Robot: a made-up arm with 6 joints.
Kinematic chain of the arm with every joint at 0, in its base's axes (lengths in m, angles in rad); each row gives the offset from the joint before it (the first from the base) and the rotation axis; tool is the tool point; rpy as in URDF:
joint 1: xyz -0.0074 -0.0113 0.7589 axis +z
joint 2: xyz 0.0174 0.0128 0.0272 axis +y
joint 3: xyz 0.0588 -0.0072 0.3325 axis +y
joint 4: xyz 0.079 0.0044 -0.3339 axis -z
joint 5: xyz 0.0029 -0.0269 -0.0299 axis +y
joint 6: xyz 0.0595 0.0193 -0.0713 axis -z
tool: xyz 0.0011 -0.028 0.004 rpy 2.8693 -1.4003 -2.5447
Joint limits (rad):
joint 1: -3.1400..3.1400
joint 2: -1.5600..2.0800
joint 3: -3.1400..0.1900
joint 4: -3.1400..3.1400
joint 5: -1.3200..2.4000
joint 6: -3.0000..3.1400
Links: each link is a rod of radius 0.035 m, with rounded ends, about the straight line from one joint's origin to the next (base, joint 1, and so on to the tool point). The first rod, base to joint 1, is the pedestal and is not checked.
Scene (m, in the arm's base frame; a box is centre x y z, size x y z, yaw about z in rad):
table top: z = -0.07
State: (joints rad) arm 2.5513 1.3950 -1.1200 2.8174 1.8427 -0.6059
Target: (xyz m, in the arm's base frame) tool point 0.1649 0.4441 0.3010
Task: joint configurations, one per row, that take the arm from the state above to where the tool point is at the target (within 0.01 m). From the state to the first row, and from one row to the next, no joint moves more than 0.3 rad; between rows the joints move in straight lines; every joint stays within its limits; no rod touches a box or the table.
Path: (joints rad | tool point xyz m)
1: 2.2653 1.4256 -1.1949 2.8712 1.8312 -0.6250 | -0.3129 0.2610 0.3322
2: 1.9794 1.4562 -1.2699 2.9251 1.8197 -0.6441 | -0.2281 0.3571 0.3228
3: 1.6934 1.4869 -1.3448 2.9789 1.8082 -0.6633 | -0.1133 0.4252 0.3144
4: 1.4074 1.5175 -1.4197 3.0327 1.7967 -0.6824 | 0.0218 0.4561 0.3072
5: 1.1215 1.5481 -1.4947 3.0866 1.7853 -0.7015 | 0.1649 0.4441 0.3010

